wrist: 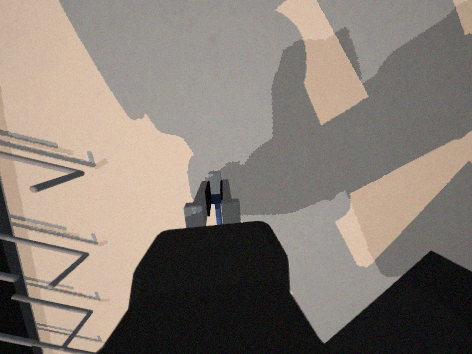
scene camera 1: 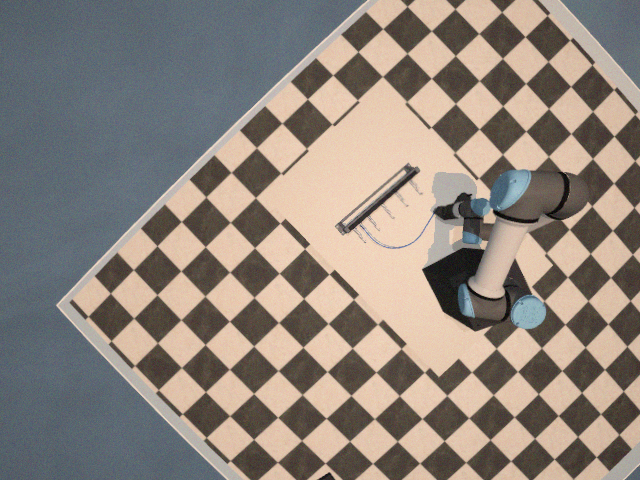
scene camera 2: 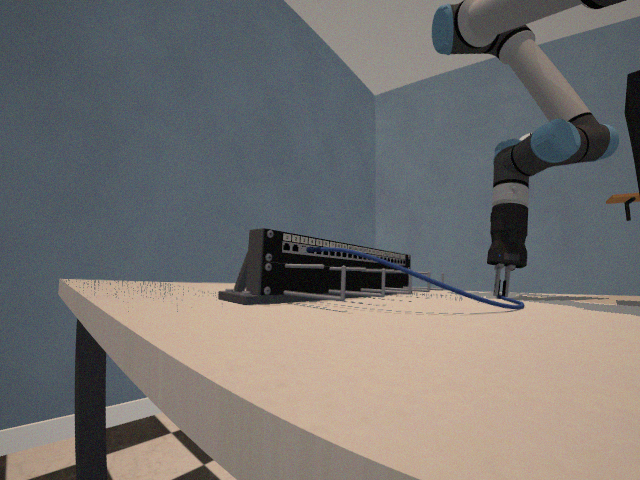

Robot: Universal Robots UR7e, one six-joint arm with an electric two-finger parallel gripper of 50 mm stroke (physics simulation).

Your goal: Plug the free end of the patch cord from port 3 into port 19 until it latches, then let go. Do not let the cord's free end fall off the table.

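Frame: origin at the arm's base, x back, y right, z up, level; centimetres.
Seen in the pictures: gripper, fingertip midpoint: [wrist: 215, 190] [scene camera 1: 435, 210] [scene camera 2: 500, 296].
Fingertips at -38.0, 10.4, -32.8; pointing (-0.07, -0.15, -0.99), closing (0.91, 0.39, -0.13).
Note:
A point is followed by its place in that frame, as x, y, z.
The blue patch cord [scene camera 1: 394, 248] {-34.1, -20.3, -31.0} [scene camera 2: 439, 283] {-37.3, -24.0, -29.6} [wrist: 218, 214] {-36.9, 8.0, -32.6} runs from the left end of the black patch panel [scene camera 2: 273, 279] {-55.5, -35.1, -29.9} [wrist: 5, 260] {-58.7, -7.0, -31.9}, near port 3, in an arc to my gripper. My gripper [scene camera 1: 436, 211] {-38.0, 10.4, -32.8} [scene camera 2: 501, 293] {-38.0, 10.4, -32.8} [wrist: 215, 190] {-38.0, 10.4, -32.8} is low over the table, pointing down, and shut on the free-end plug. The plug [wrist: 214, 179] {-38.5, 11.7, -32.4} shows in the wrist view as a pale body with a dark blue boot between the finger pads, its pale end pointing away from the cord. In scene camera 2 the fingers mostly hide the plug. Port 19 is too small to make out.
Several grey wire cable guides [scene camera 2: 343, 283] {-45.6, -31.9, -29.9} [wrist: 60, 250] {-51.9, -2.1, -31.5} stick out in front of the panel. The table [scene camera 1: 320, 170] {-91.4, -29.5, -33.2} [scene camera 2: 361, 361] {-32.4, -44.6, -33.3} carries the panel. The black robot base plate [scene camera 1: 444, 289] {-7.4, -14.6, -15.4} lies near the arm. Arm shadows fall around the gripper.

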